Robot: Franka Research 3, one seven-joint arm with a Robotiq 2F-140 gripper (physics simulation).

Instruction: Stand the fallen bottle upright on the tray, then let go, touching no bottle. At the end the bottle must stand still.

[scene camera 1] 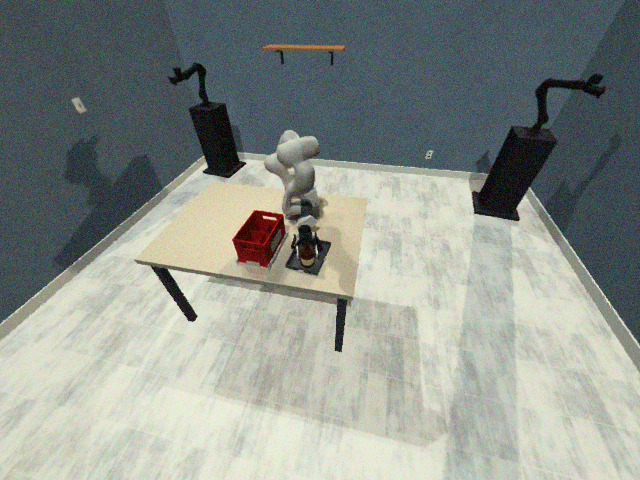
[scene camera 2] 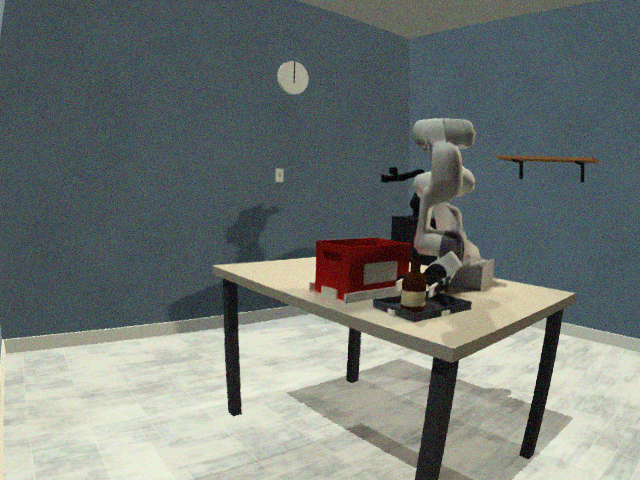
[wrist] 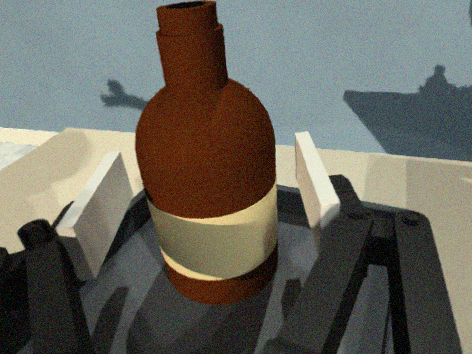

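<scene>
The brown bottle [scene camera 1: 307, 254] [scene camera 2: 413, 295] [wrist: 207, 150] with a cream label stands upright on the dark tray [scene camera 1: 323, 250] [scene camera 2: 455, 305] [wrist: 288, 201]. Its base rests on the tray floor. My gripper [scene camera 1: 307, 248] [wrist: 210, 165] is open around the bottle, reaching in low from the robot's side. In the wrist view its two pale finger pads stand one on each side of the bottle, with a gap on both sides, the right one wider. Neither pad touches the bottle. In scene camera 2 the fingers are partly hidden behind the bottle.
A red crate [scene camera 1: 252, 253] [scene camera 2: 330, 273] stands on the table [scene camera 1: 201, 232] [scene camera 2: 268, 273] close beside the tray, with pale low brackets at its foot. The table's front edge runs just past the tray. Two black pedestals [scene camera 1: 214, 136] [scene camera 1: 511, 170] with black arms stand on the floor behind.
</scene>
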